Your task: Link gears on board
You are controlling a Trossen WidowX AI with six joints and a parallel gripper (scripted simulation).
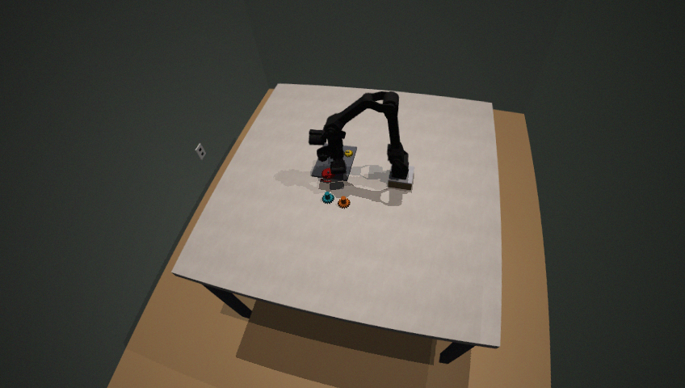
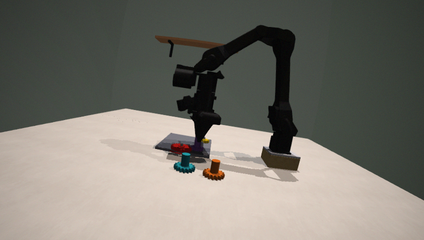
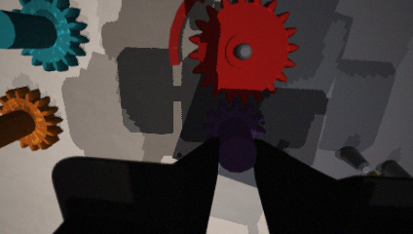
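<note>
Right now my gripper tip is 1 cm above the purple gear. Round my gripper tip: red gear (5 cm ahead, 2 cm to the left, 2 cm below); then red arrow (6 cm to the left, 5 cm ahead, 3 cm below); then teal gear (14 cm to the left, 2 cm below).
</note>
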